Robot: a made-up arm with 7 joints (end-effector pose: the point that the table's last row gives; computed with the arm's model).
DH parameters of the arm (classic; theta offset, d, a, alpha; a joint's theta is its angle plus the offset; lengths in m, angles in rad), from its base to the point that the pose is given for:
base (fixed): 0 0.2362 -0.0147 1.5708
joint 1: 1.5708 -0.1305 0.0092 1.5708
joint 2: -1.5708 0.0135 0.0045 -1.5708
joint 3: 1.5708 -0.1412 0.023 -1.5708
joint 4: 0 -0.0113 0.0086 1.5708
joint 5: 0 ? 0.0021 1.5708
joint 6: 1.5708 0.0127 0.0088 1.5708
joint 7: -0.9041 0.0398 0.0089 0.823
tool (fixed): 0.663 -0.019 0 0
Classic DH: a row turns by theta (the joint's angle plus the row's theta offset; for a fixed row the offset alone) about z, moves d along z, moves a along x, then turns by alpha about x.
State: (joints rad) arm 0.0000 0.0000 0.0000 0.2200 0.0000 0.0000 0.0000
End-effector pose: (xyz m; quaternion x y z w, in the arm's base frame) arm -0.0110 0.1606 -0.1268 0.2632 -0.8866 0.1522 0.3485
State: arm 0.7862 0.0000 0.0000 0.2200 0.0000 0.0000 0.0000
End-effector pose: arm 0.2448 0.1606 -0.0177 -0.1848 0.9525 -0.2414 0.0177
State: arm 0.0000 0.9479 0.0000 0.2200 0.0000 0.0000 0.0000
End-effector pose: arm -0.0110 0.4504 0.0527 0.3932 -0.8584 -0.2692 0.1900
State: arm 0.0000 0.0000 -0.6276 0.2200 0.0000 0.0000 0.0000
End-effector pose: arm 0.0059 0.1615 -0.1268 -0.0233 -0.9246 0.0372 0.3785
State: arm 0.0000 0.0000 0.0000 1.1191 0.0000 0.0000 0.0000
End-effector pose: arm 0.1648 0.1606 -0.0293 -0.1709 0.9500 -0.2515 0.0714
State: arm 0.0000 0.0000 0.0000 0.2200 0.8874 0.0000 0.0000
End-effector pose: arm -0.0115 0.1329 -0.1269 0.5765 -0.6762 0.3666 0.2757
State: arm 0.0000 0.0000 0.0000 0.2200 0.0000 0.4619 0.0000
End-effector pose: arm 0.0007 0.1606 -0.1147 0.2910 -0.7833 0.0880 0.5422
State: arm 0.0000 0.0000 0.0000 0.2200 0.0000 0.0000 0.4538
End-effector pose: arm -0.0105 0.1677 -0.1292 0.1364 -0.8434 0.3259 0.4048
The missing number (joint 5, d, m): -0.2536
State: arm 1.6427 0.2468 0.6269 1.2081 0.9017 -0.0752 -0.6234
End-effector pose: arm 0.1832 0.2931 0.4188 -0.2625 0.1308 -0.7725 0.5633
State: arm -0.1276 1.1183 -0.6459 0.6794 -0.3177 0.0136 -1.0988
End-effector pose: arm 0.0642 0.4259 0.0474 0.0136 0.7200 0.6686 0.1853
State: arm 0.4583 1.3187 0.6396 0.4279 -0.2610 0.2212 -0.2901
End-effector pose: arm 0.0279 0.4883 0.2245 -0.6814 0.6205 0.3077 0.2364
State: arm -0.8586 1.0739 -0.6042 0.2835 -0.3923 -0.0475 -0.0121
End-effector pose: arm -0.0948 0.4692 0.1099 -0.2138 -0.5589 -0.4640 0.6531
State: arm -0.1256 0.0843 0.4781 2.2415 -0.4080 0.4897 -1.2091
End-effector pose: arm 0.1412 0.2298 0.2132 -0.6802 0.4484 0.2265 0.5338
